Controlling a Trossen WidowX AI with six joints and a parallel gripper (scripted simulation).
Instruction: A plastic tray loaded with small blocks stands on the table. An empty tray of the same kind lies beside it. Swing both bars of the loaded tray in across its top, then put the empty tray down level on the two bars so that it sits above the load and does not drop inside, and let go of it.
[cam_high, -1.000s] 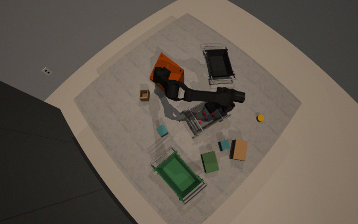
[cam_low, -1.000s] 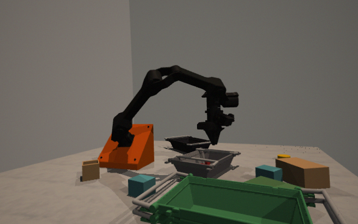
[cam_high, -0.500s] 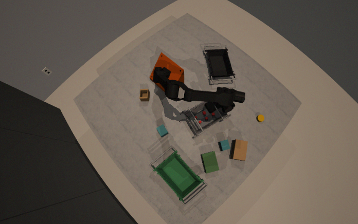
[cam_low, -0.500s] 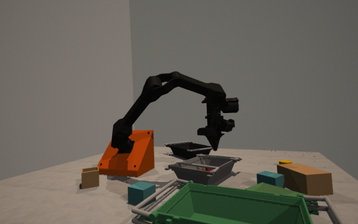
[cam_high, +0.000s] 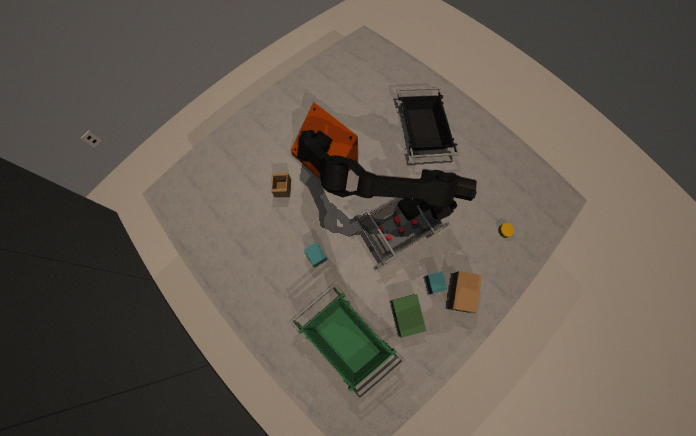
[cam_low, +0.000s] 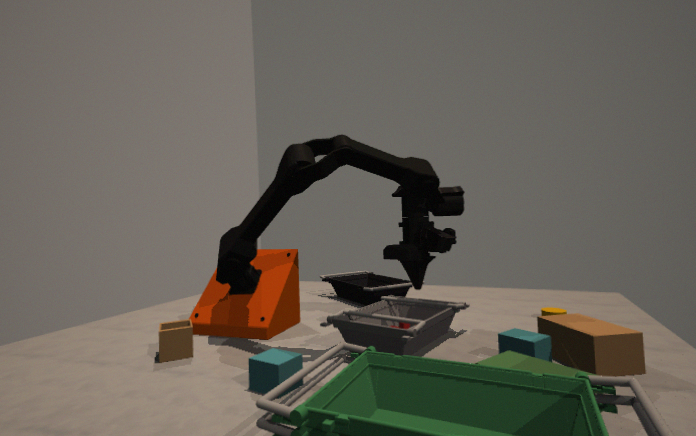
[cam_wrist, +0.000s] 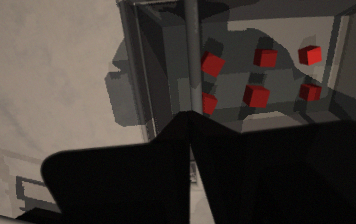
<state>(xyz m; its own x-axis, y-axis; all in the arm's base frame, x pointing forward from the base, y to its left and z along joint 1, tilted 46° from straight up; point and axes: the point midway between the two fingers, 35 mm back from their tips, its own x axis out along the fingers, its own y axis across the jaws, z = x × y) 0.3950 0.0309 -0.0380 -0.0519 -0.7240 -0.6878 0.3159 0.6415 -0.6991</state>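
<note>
Right now the dark tray is 190 mm behind my gripper tip, 300 mm to the left of it and 40 mm below it. Round my gripper tip: green block 190 mm ahead, 290 mm to the right, 70 mm below; yellow disc 280 mm ahead, 170 mm to the left, 80 mm below; tan block 280 mm ahead, 110 mm to the right, 60 mm below.
</note>
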